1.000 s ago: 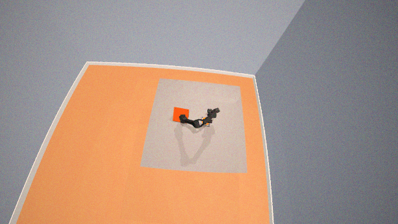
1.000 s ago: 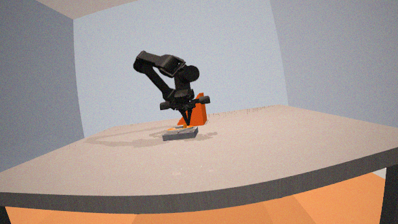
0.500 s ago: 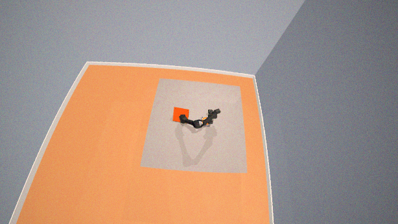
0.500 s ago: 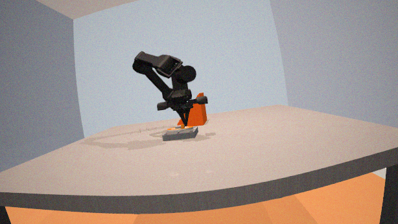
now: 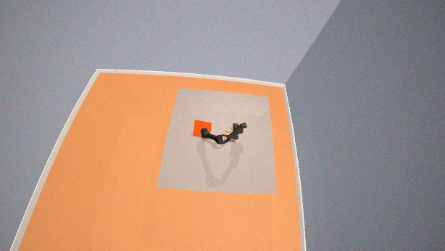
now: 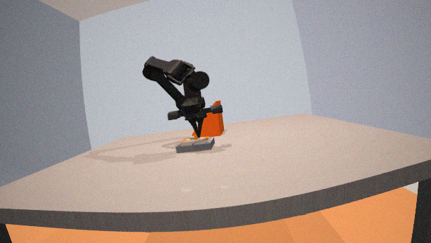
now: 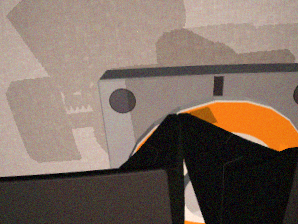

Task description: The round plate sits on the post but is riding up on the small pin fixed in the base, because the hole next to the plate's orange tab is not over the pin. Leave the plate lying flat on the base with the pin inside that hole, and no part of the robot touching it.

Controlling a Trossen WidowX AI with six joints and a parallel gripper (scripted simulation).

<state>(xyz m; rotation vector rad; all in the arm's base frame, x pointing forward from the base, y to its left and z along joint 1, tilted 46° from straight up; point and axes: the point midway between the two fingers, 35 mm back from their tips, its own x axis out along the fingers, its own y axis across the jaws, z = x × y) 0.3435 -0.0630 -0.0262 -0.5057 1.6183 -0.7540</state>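
Right now the base is 5 cm behind my gripper tip, 2 cm to the right of it and 2 cm below it.
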